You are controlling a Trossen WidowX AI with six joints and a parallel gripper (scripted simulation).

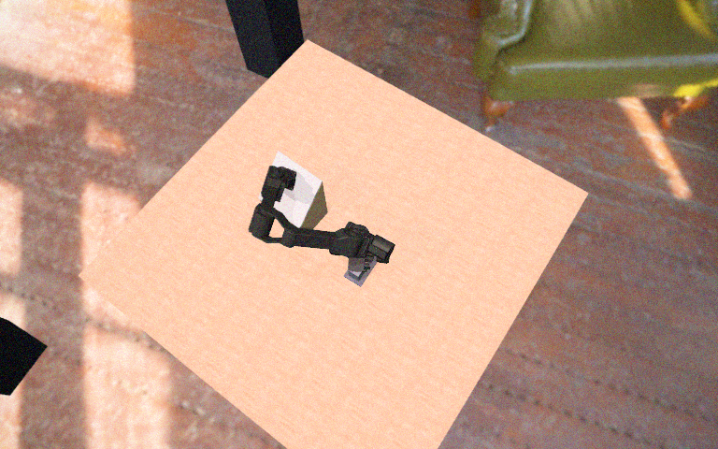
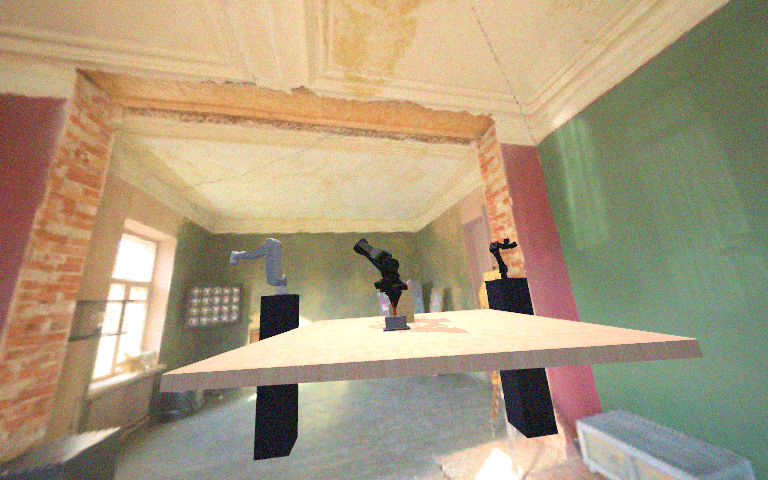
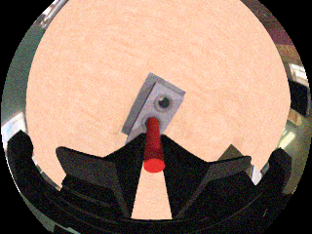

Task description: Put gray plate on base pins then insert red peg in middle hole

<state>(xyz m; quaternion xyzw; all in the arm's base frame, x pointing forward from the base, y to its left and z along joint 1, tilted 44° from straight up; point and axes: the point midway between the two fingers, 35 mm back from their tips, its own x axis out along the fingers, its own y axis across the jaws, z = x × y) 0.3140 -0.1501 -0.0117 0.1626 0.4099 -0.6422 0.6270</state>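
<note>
My gripper tip is right at the red peg. Also, from my gripper tip: gray plate: 50 mm below; then thin flat base: 90 mm below.
</note>
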